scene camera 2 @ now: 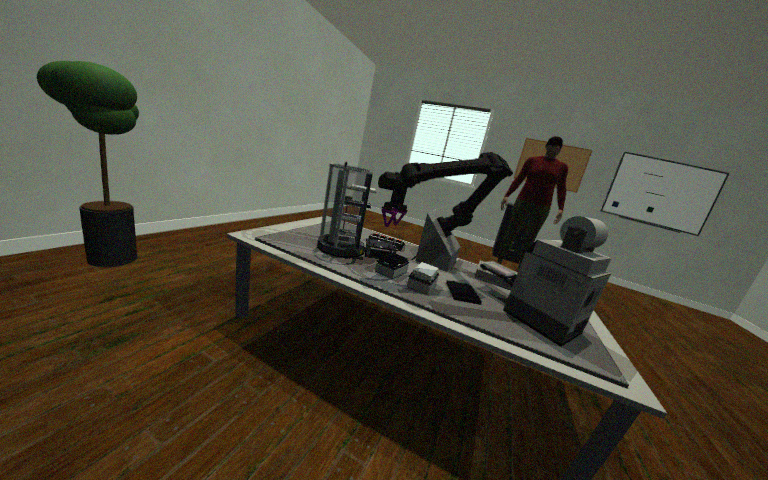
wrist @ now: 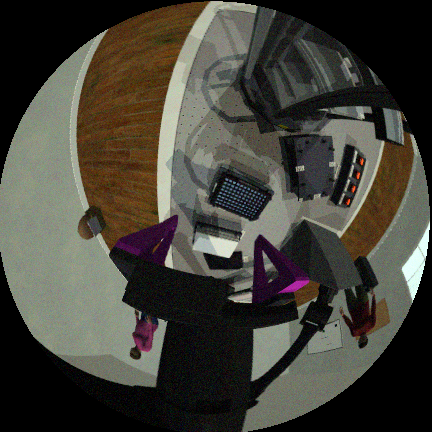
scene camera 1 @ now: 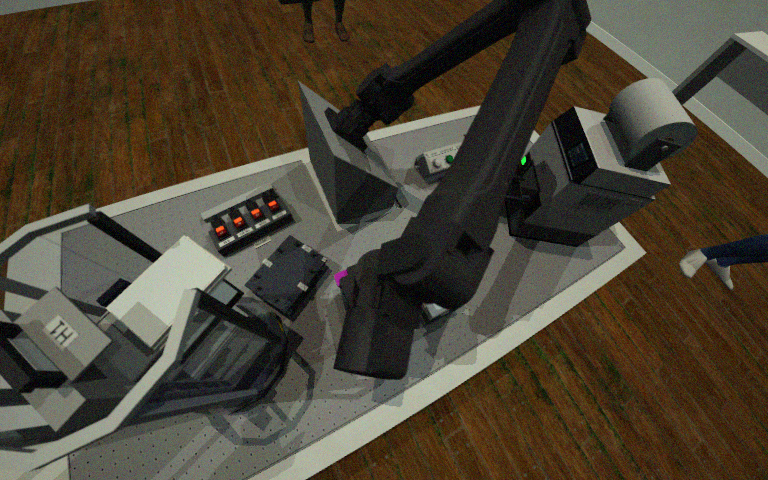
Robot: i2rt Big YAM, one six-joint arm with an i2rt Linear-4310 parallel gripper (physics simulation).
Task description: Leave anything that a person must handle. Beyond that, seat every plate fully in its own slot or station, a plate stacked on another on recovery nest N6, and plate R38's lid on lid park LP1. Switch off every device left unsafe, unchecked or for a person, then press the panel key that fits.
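Places are measured from the arm's base along level axes (x left, y back, z up), in metres.
Pixels of known places: gripper, fingertip midpoint: (scene camera 2: pixel 390 225) (wrist: pixel 218 228); arm's base at its link origin: (scene camera 2: pixel 443 227) (wrist: pixel 331 279) (scene camera 1: pixel 344 132).
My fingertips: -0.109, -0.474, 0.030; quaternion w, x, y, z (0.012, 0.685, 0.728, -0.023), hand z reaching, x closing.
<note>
Ahead of a thing's pixels: the offset from my fingertips to its middle, as dx, dy, dz. "spot": to the spot under its first point.
My gripper (scene camera 2: pixel 393 219) (wrist: pixel 218 228) is open and empty, its purple fingers high above the table. Below in the wrist view, a dark plate with blue wells {+0.030, +0.049, -0.163} (wrist: pixel 241 196) (scene camera 2: pixel 391 261) sits in a holder; the arm hides it in scene camera 1. Beside it is a white-topped plate {+0.196, +0.037, -0.150} (wrist: pixel 216 246) (scene camera 2: pixel 425 270). A flat dark nest block {-0.126, +0.198, -0.187} (scene camera 1: pixel 289 274) (wrist: pixel 315 162) has small labels, too blurred to read surely. Four orange-lit switches stand in a row {-0.200, +0.418, -0.199} (scene camera 1: pixel 246 225) (wrist: pixel 350 176). The key panel {+0.475, +0.440, -0.183} (scene camera 1: pixel 437 162) is partly behind the arm; a white and a green key show. Plate R38 cannot be identified.
A glass-walled tower {-0.298, +0.070, -0.001} (scene camera 2: pixel 345 209) (wrist: pixel 310 65) with shelves stands at one end. A grey device with a drum (scene camera 1: pixel 594 192) (scene camera 2: pixel 557 288) and a green light stands at the other. A black pad {spot: +0.370, +0.119, -0.211} (scene camera 2: pixel 464 291) (wrist: pixel 225 261) and a grey wedge (scene camera 1: pixel 351 175) (wrist: pixel 322 250) lie between.
</note>
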